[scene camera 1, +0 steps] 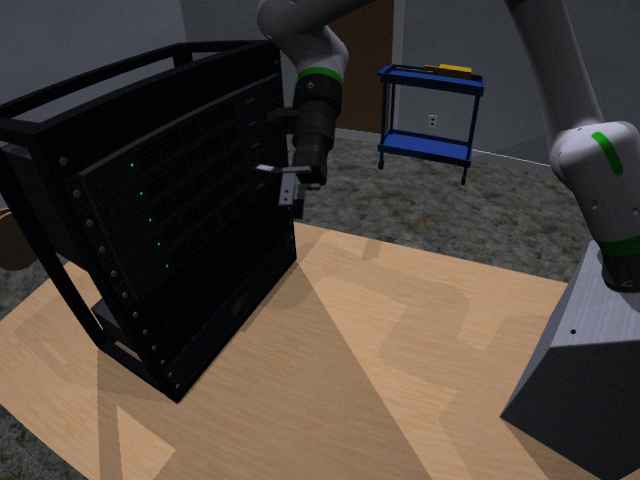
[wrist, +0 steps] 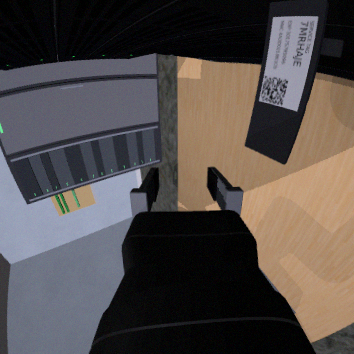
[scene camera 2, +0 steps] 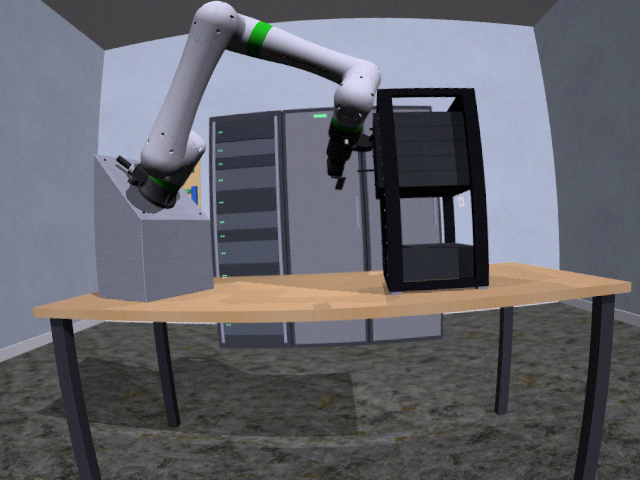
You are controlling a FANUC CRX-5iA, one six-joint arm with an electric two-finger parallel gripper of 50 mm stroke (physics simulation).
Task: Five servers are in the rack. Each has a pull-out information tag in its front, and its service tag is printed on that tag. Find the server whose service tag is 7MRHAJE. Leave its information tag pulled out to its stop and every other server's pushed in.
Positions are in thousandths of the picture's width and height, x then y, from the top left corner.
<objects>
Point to a black rack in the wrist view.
112, 112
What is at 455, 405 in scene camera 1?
My gripper.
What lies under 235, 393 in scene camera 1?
A black rack.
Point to a black rack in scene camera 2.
652, 322
</objects>
